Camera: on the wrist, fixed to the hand. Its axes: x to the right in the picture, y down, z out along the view.
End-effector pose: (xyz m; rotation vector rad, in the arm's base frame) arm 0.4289 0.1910 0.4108 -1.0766 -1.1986 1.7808
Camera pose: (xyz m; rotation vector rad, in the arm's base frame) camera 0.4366 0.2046 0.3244 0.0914 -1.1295 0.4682
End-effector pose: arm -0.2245 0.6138 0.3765 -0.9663 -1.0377 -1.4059
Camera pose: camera -0.1508 0.5736 0.4021 0.4170 -1.9128 -2.4489
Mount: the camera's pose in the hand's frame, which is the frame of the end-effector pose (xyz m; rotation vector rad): 0.0299 0.0767 -0.0305 0.2095 0.1515 -1.6355
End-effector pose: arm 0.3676 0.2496 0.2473 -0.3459 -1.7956 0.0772
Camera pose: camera 0.4052 0.3269 0.2651 1.2533 -1.4268 -0.8660
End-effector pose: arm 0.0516 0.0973 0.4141 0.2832 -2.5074 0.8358
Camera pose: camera 0.0115 0.1753 0.4113 1.8362 -1.2433 0.3102
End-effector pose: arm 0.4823 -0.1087 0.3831 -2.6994 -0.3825 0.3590
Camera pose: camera 0.5356 -0.1778 0.3731 -1.4234 -2.0141 -0.2810
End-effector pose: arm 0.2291 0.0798 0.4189 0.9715 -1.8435 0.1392
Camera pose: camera 0.1944 0.1296 0.4824 2.2055 -0.4674 -0.5790
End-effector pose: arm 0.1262 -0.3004 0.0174 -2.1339 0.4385 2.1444
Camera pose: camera 0.1351 -0.3858 -0.0009 -1.4393 -0.7955 0.8899
